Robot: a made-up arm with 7 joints.
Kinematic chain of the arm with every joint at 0, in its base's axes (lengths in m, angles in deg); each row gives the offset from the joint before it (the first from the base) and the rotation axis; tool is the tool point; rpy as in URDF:
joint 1: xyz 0 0 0.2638 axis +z
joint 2: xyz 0 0 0 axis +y
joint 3: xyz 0 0 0.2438 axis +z
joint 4: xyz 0.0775 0 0 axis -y
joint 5: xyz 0.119 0 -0.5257 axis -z
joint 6: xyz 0 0 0 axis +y
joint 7: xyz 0.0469 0 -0.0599 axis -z
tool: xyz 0 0 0 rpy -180 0 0
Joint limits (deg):
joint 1: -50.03..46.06
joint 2: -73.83..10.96
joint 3: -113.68..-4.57
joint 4: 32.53..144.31
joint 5: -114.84..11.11
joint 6: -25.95..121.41
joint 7: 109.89..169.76
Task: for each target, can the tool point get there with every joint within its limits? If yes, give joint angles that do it. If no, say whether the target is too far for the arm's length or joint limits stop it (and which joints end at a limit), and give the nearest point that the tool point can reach.
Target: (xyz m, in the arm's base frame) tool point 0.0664 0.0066 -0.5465
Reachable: no: joint limits stop it (at a limit: joint 2, joint 3, joint 4) | nearest point 0.3850 0.0383 -0.0214 | short by 0.615 m
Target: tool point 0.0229 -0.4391 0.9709
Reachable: yes | joints 6.42 -29.45 -55.80 113.79 -26.20 -2.50 132.30
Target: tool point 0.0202 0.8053 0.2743
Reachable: no: joint limits stop it (at a limit: joint 1, joint 3, joint 6) | nearest point 0.3516 0.4038 0.2733 | short by 0.521 m
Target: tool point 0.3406 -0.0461 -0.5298
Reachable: no: joint limits stop it (at a limit: joint 2, joint 3, joint 4) | nearest point 0.4119 -0.0557 -0.0317 | short by 0.503 m
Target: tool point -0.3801 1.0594 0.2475
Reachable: no: too far | nearest point -0.6691 0.4607 0.3138 | short by 0.668 m
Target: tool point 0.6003 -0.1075 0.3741
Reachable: yes | joints 17.59 -15.19 -28.97 47.50 -23.66 2.01 155.35
